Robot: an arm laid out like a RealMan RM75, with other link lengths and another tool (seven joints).
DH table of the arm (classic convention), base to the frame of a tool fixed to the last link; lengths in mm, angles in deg. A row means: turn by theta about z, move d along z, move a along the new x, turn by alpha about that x. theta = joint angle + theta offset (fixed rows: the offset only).
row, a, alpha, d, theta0
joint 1, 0, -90, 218.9, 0
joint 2, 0, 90, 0, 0
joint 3, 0, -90, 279, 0
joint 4, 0, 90, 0, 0
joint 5, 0, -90, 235.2, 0
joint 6, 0, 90, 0, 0
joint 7, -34.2, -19.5, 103.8, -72.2
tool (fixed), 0, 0, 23.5, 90
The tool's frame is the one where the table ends.
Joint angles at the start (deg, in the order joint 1, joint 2, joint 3, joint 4, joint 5, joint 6, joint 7): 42.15, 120.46, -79.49, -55.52, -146.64, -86.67, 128.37
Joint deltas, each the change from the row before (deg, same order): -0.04, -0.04, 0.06, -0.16, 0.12, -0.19, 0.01; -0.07, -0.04, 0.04, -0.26, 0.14, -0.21, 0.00; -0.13, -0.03, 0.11, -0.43, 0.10, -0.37, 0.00; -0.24, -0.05, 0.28, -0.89, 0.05, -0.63, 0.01; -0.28, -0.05, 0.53, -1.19, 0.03, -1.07, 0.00; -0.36, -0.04, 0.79, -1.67, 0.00, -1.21, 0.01; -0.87, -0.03, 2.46, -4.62, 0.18, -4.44, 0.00; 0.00, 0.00, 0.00, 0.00, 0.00, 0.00, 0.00; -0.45, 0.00, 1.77, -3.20, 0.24, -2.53, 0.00
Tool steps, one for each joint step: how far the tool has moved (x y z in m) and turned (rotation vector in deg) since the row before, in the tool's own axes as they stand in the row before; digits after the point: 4 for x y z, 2 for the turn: 0.0003, 0.0001, -0.0007, -0.12, -0.05, -0.02; 0.0004, 0.0002, -0.0009, -0.09, -0.09, -0.07; 0.0007, 0.0003, -0.0013, -0.12, -0.09, -0.07; 0.0013, 0.0002, -0.0028, -0.05, -0.24, -0.07; 0.0020, 0.0004, -0.0041, -0.20, -0.23, -0.08; 0.0023, 0.0003, -0.0059, -0.09, -0.58, -0.05; 0.0085, 0.0026, -0.0170, -0.90, -0.98, -0.34; 0.0000, 0.0000, 0.0000, 0.00, 0.00, 0.00; 0.0049, 0.0018, -0.0124, -0.24, -1.23, -0.23
